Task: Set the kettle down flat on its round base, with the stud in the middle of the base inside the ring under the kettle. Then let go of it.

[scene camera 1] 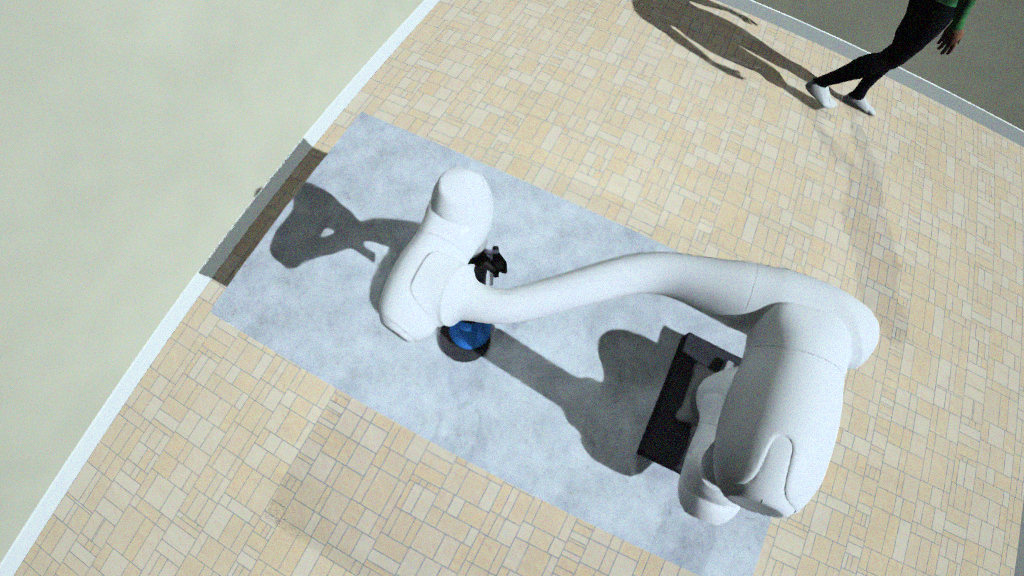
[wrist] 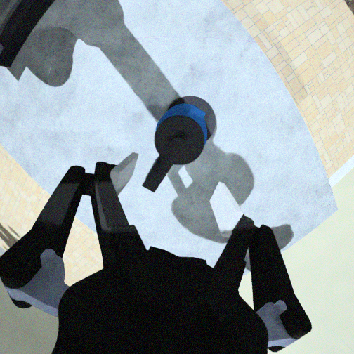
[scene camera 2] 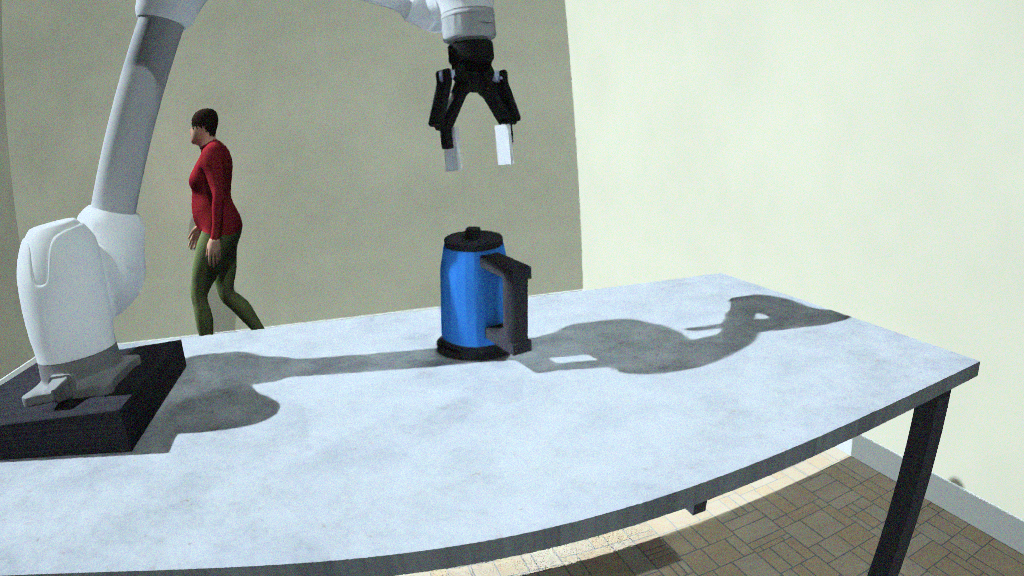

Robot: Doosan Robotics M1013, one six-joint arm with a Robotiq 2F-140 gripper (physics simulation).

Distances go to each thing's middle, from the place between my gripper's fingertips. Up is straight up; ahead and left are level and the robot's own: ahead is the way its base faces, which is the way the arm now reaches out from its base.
Right now my hand is 1 cm past the blue kettle [scene camera 2: 484,294] and 20 cm above it. From my hand the other things lie so: round black base [scene camera 1: 449,347] (1 cm behind, 6 cm to the left, 31 cm below).
